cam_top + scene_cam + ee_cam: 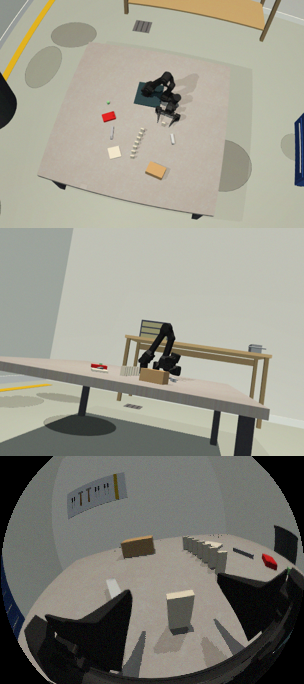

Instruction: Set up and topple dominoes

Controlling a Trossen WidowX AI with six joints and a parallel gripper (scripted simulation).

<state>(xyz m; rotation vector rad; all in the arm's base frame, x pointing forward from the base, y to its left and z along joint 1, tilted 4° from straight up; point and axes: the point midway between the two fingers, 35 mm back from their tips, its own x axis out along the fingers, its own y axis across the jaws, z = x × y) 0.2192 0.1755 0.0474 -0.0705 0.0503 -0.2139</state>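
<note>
Right now my gripper tip is 90 mm short of the white bar, 80 mm to the right of it and 50 mm above it. From my gripper tip the other things lie so: red block: 410 mm to the right, 50 mm below; tan box: 350 mm ahead, 30 mm below, 10 mm to the left; cream flat tile: 300 mm to the right, 270 mm ahead, 50 mm below.
</note>
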